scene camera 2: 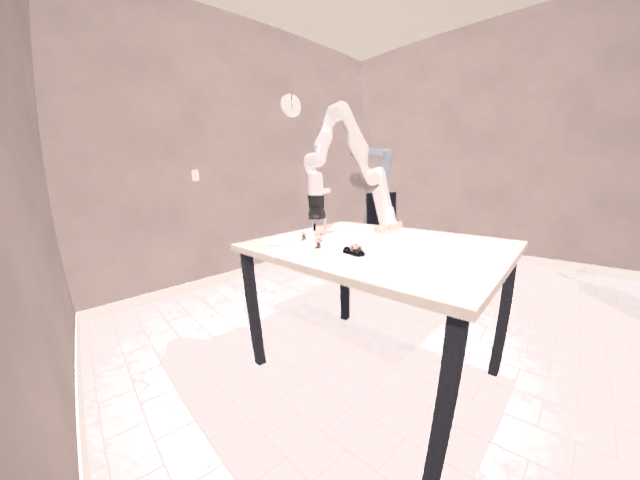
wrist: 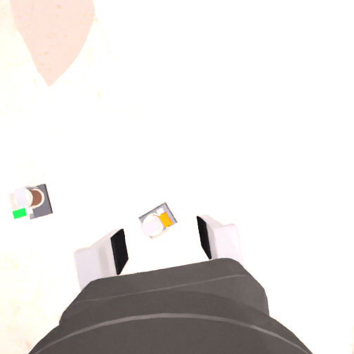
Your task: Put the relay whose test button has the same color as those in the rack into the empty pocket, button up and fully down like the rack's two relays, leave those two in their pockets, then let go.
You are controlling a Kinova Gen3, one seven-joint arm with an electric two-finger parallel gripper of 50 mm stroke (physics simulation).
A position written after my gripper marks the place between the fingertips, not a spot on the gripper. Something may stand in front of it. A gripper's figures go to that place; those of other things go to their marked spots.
My gripper [wrist: 162, 237] is 19 cm from the lens. A relay [wrist: 158, 222] is 20 cm from the lens.
